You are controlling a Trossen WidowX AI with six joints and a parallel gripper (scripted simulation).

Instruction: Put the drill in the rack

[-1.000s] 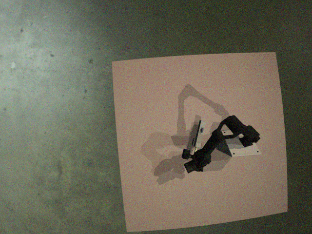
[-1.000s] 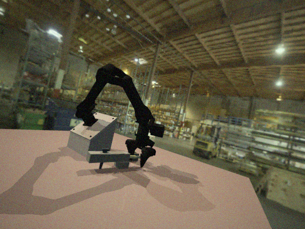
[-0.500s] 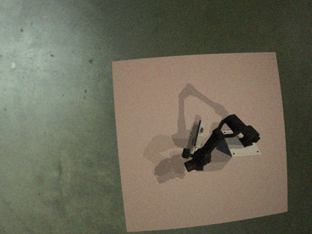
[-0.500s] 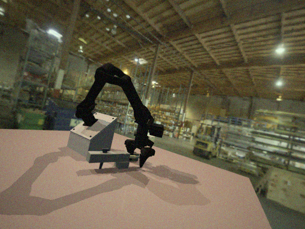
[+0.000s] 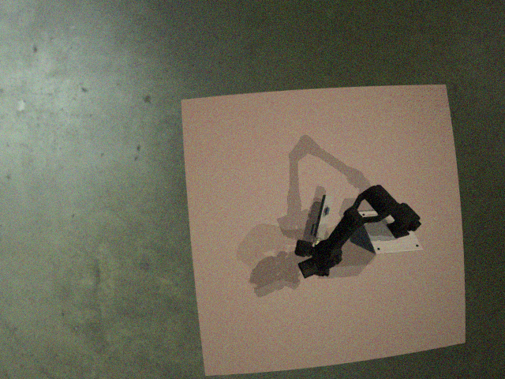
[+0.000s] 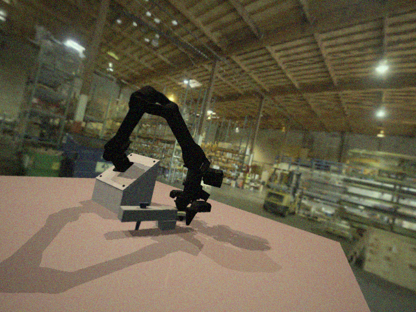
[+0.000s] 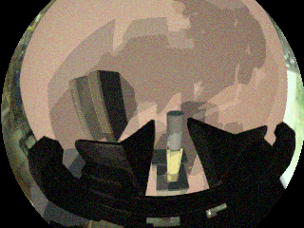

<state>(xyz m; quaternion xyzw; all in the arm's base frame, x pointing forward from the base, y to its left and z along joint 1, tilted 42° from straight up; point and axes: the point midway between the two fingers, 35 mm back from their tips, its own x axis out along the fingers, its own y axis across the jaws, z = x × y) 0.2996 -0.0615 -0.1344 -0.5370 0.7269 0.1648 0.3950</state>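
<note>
Right now the drill is 20 mm behind my gripper tip, 30 mm to the right of it and 40 mm above it. From my gripper tip the other things lie so: dark key 70 mm behind, 160 mm to the right, 40 mm above; grey rack 60 mm behind, 60 mm to the left, 10 mm above.
</note>
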